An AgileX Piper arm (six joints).
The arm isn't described. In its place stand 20 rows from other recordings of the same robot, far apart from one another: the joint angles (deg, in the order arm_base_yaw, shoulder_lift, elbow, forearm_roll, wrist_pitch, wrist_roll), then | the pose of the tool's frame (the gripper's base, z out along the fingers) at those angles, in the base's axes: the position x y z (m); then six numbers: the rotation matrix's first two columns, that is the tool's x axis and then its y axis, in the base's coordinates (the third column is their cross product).
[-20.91 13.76 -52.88 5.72 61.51 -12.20] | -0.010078, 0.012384, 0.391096, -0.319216, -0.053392, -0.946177, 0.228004, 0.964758, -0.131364
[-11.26 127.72 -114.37 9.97 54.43 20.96] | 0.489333, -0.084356, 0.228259, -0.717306, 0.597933, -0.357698, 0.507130, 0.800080, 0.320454
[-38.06 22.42 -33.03 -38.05 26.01 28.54] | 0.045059, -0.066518, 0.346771, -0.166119, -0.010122, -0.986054, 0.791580, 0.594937, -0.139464
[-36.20 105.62 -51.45 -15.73 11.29 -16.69] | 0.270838, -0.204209, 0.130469, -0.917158, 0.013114, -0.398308, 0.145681, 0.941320, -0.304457
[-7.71 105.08 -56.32 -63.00 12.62 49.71] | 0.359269, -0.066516, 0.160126, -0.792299, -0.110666, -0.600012, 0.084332, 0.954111, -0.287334
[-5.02 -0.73 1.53 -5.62 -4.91 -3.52] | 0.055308, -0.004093, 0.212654, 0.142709, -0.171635, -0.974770, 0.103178, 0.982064, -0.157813
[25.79 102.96 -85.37 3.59 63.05 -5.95] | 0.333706, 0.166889, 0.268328, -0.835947, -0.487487, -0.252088, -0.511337, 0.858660, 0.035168
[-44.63 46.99 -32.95 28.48 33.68 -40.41] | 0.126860, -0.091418, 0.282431, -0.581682, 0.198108, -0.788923, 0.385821, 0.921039, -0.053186
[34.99 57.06 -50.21 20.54 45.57 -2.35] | 0.144125, 0.128710, 0.331982, -0.720681, -0.251754, -0.645940, -0.557701, 0.763998, 0.324465
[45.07 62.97 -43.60 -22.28 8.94 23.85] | 0.172057, 0.164887, 0.316161, -0.293067, -0.249025, -0.923092, -0.659392, 0.751771, 0.006539
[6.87 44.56 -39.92 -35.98 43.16 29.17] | 0.146526, -0.019181, 0.322249, -0.590453, -0.050778, -0.805473, 0.222887, 0.948946, -0.223210
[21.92 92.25 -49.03 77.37 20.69 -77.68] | 0.287747, 0.149608, 0.207596, -0.620175, -0.269867, -0.736583, -0.597117, 0.771354, 0.220144
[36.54 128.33 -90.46 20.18 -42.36 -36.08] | 0.426911, 0.290032, 0.214778, 0.240858, -0.253092, -0.936980, -0.329808, 0.886610, -0.324266
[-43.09 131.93 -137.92 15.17 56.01 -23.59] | 0.395586, -0.343017, 0.314868, -0.633611, 0.247403, -0.733027, 0.403038, 0.914318, -0.039786
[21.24 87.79 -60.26 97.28 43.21 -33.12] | 0.287073, 0.177886, 0.312768, -0.904086, 0.372526, -0.209410, -0.111957, 0.266438, 0.957328
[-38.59 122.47 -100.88 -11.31 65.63 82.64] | 0.336550, -0.289366, 0.201362, 0.457729, 0.865665, -0.202751, 0.889090, -0.446109, 0.102500
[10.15 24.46 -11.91 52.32 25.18 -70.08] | 0.082132, 0.045833, 0.229627, -0.203851, -0.372406, -0.905405, -0.578101, 0.792157, -0.195666
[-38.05 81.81 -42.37 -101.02 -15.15 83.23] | 0.240458, -0.158560, 0.230901, -0.590268, 0.079118, -0.803320, 0.264316, 0.959265, -0.099738
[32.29 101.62 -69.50 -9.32 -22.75 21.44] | 0.350674, 0.228343, 0.289729, -0.196879, 0.137828, -0.970691, -0.556085, 0.799713, 0.226338
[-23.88 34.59 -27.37 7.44 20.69 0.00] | 0.115695, -0.046668, 0.292189, -0.306695, 0.268258, -0.913223, 0.406008, 0.904663, 0.129390
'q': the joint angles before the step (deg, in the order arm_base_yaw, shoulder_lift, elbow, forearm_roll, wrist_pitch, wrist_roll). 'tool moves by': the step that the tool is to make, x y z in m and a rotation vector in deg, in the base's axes. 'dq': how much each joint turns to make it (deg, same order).
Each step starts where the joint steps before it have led.
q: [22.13 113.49 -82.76 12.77 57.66 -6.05]
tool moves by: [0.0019 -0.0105 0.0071 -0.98 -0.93 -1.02]
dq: [-1.25 -1.12 0.03 -1.51 0.50 0.52]
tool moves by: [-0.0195 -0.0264 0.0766 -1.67 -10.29 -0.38]
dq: [-1.61 -11.87 0.03 -5.73 2.64 1.01]
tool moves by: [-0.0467 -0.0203 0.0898 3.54 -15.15 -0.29]
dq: [-0.25 -15.06 -0.01 -1.69 -0.42 0.18]
